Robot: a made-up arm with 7 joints.
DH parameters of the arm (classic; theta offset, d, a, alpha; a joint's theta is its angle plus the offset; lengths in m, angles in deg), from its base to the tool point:
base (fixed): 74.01 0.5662 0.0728 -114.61
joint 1: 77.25 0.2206 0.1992 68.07
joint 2: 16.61 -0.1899 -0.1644 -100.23
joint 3: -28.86 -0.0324 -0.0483 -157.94
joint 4: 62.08 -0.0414 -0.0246 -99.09
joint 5: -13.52 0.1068 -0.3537 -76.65
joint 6: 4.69 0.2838 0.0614 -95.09
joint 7: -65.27 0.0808 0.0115 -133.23
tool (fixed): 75.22 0.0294 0 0
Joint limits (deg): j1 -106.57..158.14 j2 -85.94..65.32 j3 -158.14..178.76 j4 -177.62..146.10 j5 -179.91..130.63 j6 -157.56..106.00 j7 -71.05..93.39
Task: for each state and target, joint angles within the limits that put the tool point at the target. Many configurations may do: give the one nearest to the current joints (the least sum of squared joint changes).
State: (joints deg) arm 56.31 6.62 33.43 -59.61 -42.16 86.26 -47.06
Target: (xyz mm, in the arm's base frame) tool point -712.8 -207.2 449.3
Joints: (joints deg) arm 88.31 -45.25 50.82 -79.41 -54.34 97.83 -47.21
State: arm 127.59 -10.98 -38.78 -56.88 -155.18 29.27 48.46
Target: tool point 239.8 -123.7 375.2
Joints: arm 81.38 27.75 -48.15 -28.69 -170.71 57.30 46.59
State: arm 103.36 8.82 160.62 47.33 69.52 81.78 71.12
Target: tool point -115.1 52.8 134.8
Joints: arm 108.39 9.69 178.68 21.63 78.59 96.66 70.77
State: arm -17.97 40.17 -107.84 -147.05 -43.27 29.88 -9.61
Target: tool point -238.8 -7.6 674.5
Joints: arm -1.38 55.05 -111.61 -132.89 -80.97 21.02 -10.37
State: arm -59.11 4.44 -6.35 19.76 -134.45 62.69 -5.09
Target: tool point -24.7 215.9 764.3
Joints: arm -44.18 -3.17 -0.31 -0.30 -150.44 41.32 -0.56
